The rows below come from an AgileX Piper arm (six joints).
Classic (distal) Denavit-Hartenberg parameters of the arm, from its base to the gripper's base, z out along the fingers. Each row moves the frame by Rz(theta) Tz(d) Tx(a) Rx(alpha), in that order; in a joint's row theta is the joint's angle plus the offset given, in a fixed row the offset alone. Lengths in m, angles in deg.
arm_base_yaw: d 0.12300  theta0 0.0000  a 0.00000  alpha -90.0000
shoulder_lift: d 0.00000  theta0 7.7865  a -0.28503  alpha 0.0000
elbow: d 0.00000  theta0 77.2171  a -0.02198  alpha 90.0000
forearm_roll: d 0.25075  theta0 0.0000  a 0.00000  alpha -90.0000
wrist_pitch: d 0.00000  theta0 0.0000  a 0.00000  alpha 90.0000
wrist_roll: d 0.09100  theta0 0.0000  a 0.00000  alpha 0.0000
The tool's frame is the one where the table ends.
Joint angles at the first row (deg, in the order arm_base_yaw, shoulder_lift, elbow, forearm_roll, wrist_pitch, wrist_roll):
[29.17 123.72 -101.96 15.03 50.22 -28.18]
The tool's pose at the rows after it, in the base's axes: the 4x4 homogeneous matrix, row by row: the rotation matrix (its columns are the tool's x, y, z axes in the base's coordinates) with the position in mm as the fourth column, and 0 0 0 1 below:
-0.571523 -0.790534 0.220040 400.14; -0.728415 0.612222 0.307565 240.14; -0.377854 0.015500 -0.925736 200.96; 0 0 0 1
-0.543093 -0.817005 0.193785 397.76; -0.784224 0.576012 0.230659 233.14; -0.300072 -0.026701 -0.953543 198.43; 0 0 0 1
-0.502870 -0.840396 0.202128 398.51; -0.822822 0.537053 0.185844 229.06; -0.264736 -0.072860 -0.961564 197.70; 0 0 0 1
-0.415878 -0.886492 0.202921 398.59; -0.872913 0.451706 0.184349 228.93; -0.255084 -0.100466 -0.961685 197.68; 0 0 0 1
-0.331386 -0.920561 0.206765 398.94; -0.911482 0.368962 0.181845 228.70; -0.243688 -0.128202 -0.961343 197.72; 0 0 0 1
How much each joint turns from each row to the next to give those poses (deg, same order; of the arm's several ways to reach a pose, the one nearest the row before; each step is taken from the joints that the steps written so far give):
[0.00 0.00 0.00 -3.46 3.31 0.00]
[0.00 0.00 0.00 -4.24 3.47 -0.82]
[0.00 0.00 0.00 -3.01 0.79 -1.63]
[0.00 0.00 0.00 -0.11 0.00 -5.72]
[0.00 0.00 0.00 -0.27 -0.13 -5.21]

